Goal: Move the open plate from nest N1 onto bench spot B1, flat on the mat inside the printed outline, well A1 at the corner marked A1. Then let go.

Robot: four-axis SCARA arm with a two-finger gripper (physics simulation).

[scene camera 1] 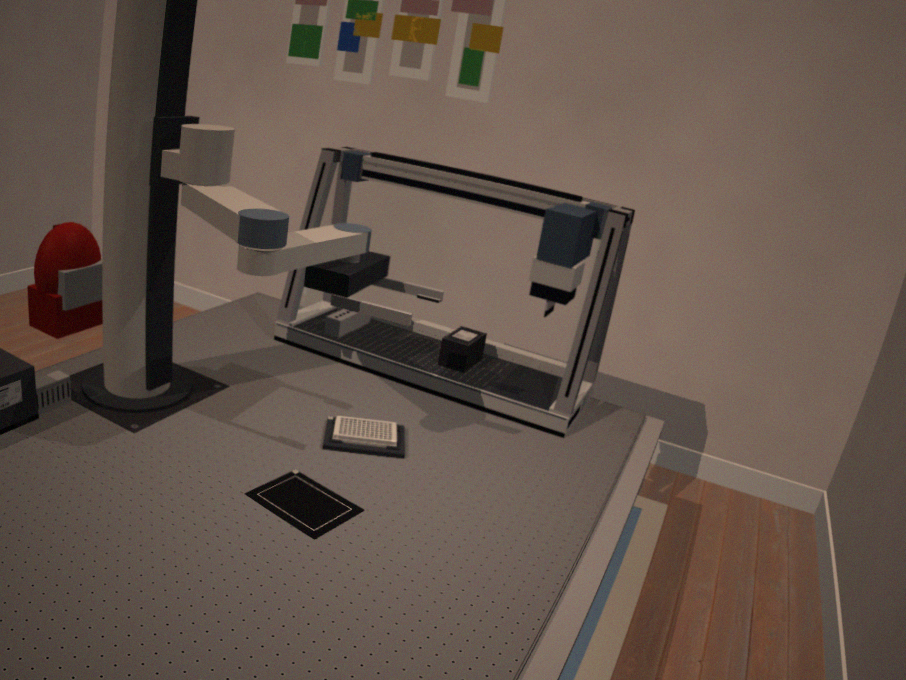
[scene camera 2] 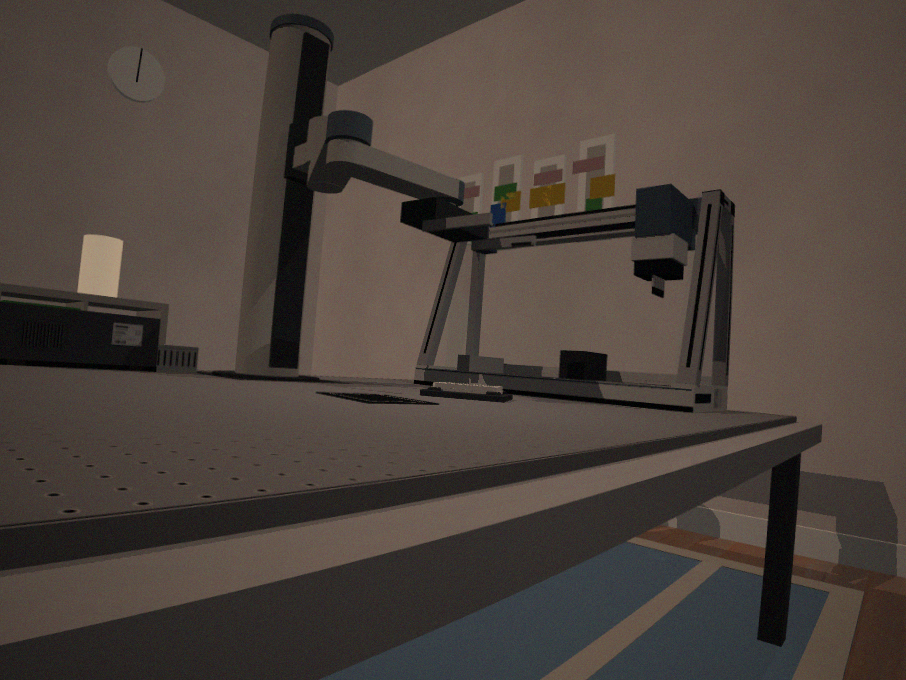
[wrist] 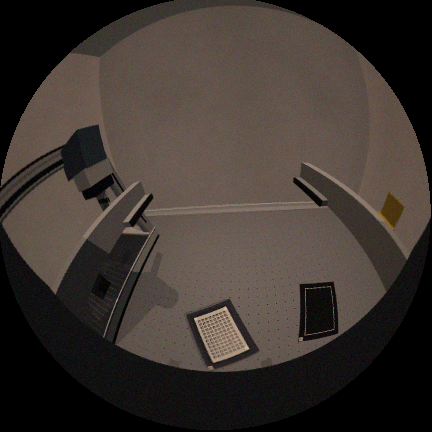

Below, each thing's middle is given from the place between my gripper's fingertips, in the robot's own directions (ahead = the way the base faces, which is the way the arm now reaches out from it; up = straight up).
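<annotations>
The white well plate (scene camera 1: 360, 431) is 10 cm behind my hand and 2 cm to the left of it, and it sits 30 cm below it. There is a black box (scene camera 1: 453, 355) as well, far to the left of my hand, a good way below it and slightly behind it.
</annotations>
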